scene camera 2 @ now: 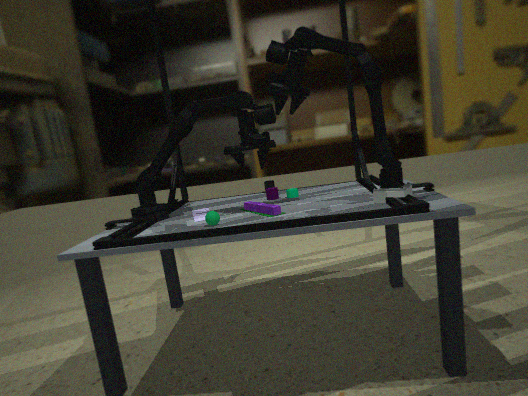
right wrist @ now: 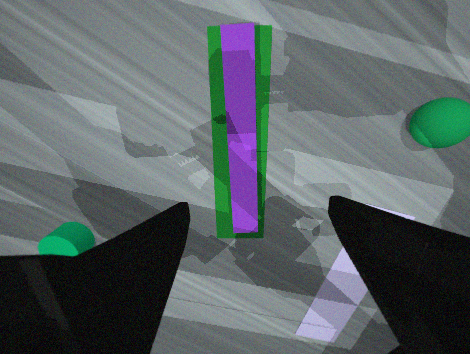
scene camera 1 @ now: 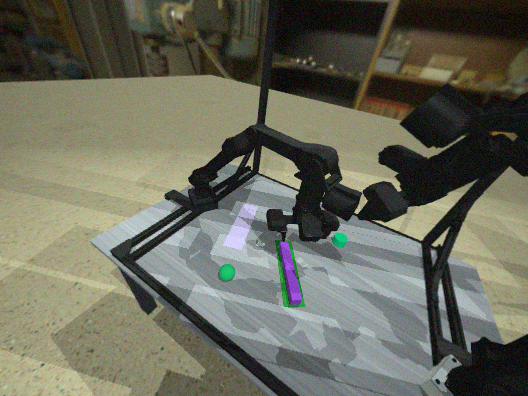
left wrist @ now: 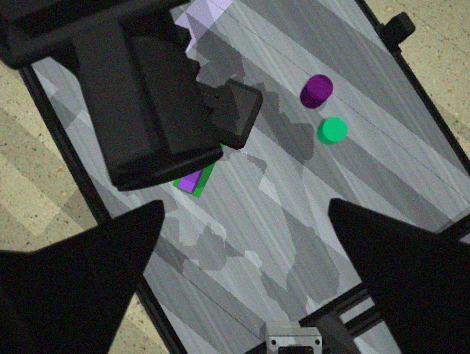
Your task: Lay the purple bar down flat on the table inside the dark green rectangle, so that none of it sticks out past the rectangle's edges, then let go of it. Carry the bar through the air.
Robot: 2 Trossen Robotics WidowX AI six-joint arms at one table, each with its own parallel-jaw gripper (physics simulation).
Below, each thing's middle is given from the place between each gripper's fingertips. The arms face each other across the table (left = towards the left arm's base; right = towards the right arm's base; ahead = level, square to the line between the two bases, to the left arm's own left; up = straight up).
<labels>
My right hand is 140 mm above the purple bar (scene camera 1: pixel 294 294) and 10 mm to the right of it. Also, from my right hand: green rectangle (right wrist: pixel 263 33): 150 mm below, 10 mm behind; then pale lilac rectangle (scene camera 1: pixel 238 233): 250 mm to the right, 150 mm below, 50 mm behind; then purple cylinder (left wrist: pixel 319 87): 250 mm behind, 130 mm below.
Now: the purple bar 30 mm ahead of my left hand, 120 mm to the right of it and 320 mm below it. The rest, counted from my left hand: green rectangle 20 mm ahead, 130 mm to the right, 330 mm below; pale lilac rectangle 20 mm behind, 380 mm to the right, 330 mm below; purple cylinder 220 mm behind, 140 mm to the right, 310 mm below.
</labels>
